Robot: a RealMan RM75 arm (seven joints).
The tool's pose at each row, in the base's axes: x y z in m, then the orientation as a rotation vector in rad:
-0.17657 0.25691 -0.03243 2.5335 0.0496 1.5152
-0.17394 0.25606 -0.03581 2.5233 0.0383 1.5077
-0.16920 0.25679 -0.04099 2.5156 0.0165 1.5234
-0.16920 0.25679 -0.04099 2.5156 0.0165 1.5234
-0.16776 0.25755 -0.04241 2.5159 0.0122 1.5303
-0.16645 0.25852 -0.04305 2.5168 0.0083 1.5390
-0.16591 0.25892 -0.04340 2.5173 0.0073 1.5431
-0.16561 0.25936 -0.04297 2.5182 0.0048 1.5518
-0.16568 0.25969 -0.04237 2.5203 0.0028 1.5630
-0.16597 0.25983 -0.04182 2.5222 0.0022 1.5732
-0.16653 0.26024 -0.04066 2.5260 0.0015 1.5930
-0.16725 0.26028 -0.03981 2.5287 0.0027 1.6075
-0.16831 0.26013 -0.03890 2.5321 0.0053 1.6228
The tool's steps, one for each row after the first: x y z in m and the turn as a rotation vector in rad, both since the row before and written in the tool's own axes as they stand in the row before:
-0.00179 0.00005 0.00398 -0.0147 -0.0017 -0.0002
-0.00214 -0.00206 0.00640 -0.0072 0.0103 0.0142
0.00000 0.00000 0.00000 0.0000 0.0000 0.0000
-0.00048 -0.00113 0.00178 0.0015 0.0036 0.0048
0.00015 -0.00118 0.00128 0.0029 0.0044 0.0054
-0.00002 -0.00050 0.00057 0.0017 0.0021 0.0021
0.00056 -0.00039 0.00001 0.0034 0.0045 0.0046
0.00053 -0.00022 -0.00038 0.0055 0.0055 0.0056
0.00037 -0.00003 -0.00052 0.0055 0.0051 0.0044
0.00082 -0.00019 -0.00106 0.0110 0.0098 0.0084
0.00045 0.00013 -0.00101 0.0086 0.0073 0.0052
0.00035 0.00034 -0.00132 0.0100 0.0075 0.0050

